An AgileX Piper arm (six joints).
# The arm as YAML. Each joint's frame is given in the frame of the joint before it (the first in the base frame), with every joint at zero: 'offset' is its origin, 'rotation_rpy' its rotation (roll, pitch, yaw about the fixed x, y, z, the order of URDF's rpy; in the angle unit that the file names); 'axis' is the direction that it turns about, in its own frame. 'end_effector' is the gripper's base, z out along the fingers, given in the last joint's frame.
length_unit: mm
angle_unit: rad
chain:
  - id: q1
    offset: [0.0, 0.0, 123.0]
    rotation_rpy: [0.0, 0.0, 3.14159]
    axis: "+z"
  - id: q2
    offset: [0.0, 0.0, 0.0]
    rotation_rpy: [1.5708, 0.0, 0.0]
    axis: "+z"
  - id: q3
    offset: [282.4, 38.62, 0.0]
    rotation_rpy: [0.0, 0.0, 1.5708]
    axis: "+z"
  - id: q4
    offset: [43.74, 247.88, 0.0]
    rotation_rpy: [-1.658, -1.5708, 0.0]
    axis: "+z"
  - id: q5
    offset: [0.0, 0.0, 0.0]
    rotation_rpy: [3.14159, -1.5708, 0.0]
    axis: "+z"
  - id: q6
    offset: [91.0, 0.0, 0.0]
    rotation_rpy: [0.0, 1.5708, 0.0]
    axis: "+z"
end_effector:
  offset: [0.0, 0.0, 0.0]
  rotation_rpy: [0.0, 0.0, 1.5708]
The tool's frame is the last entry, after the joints.
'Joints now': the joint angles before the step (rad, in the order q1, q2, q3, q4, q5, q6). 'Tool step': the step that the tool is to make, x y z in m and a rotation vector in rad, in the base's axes. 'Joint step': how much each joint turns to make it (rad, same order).
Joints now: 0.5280 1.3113 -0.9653 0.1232 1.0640 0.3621
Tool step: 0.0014 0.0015 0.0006 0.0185 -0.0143 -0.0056
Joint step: -0.0002 0.0001 -0.0001 0.0098 -0.0219 0.0002
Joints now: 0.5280 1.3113 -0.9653 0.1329 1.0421 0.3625
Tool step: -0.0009 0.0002 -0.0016 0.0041 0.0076 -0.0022
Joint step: 0.0002 -0.0001 0.0064 0.0077 -0.0019 0.0002
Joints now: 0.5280 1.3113 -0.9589 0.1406 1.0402 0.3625
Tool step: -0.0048 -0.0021 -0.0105 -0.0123 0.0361 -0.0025
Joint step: 0.0000 0.0000 0.0395 0.0080 -0.0021 0.0000
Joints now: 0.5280 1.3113 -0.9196 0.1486 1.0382 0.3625
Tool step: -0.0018 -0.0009 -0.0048 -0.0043 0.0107 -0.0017
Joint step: 0.0001 0.0001 0.0186 0.0021 -0.0074 0.0001
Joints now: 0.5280 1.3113 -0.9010 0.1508 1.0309 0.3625
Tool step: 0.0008 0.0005 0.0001 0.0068 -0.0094 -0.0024
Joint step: -0.0001 -0.0002 0.0008 0.0018 -0.0123 0.0000
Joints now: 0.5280 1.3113 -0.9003 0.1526 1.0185 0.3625
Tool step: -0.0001 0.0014 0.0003 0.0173 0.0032 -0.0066
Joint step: -0.0002 0.0001 0.0001 0.0179 -0.0061 -0.0003
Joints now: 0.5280 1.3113 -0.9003 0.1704 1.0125 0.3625
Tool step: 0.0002 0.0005 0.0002 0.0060 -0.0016 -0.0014
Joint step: -0.0001 0.0000 -0.0002 0.0051 -0.0041 -0.0010
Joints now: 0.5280 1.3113 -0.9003 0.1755 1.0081 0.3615
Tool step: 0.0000 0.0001 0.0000 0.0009 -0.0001 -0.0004
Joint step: 0.0002 0.0000 0.0001 0.0008 -0.0007 0.0002
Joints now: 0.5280 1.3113 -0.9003 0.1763 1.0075 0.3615
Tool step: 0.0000 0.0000 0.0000 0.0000 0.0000 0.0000
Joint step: 0.0000 0.0000 0.0000 0.0000 0.0000 0.0000
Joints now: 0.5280 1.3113 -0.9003 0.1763 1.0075 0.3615
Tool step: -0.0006 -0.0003 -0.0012 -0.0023 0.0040 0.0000
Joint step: 0.0002 0.0000 0.0045 0.0000 0.0001 0.0002
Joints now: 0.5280 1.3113 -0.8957 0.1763 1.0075 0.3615
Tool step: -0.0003 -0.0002 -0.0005 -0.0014 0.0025 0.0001
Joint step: -0.0001 0.0000 0.0018 0.0000 0.0011 -0.0001
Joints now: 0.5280 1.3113 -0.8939 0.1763 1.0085 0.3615
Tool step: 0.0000 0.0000 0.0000 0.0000 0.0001 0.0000
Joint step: 0.0000 0.0000 0.0000 0.0001 0.0001 0.0000
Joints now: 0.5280 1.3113 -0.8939 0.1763 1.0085 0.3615
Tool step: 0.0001 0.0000 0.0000 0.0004 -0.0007 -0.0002
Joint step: -0.0002 0.0001 0.0000 0.0001 -0.0009 -0.0002
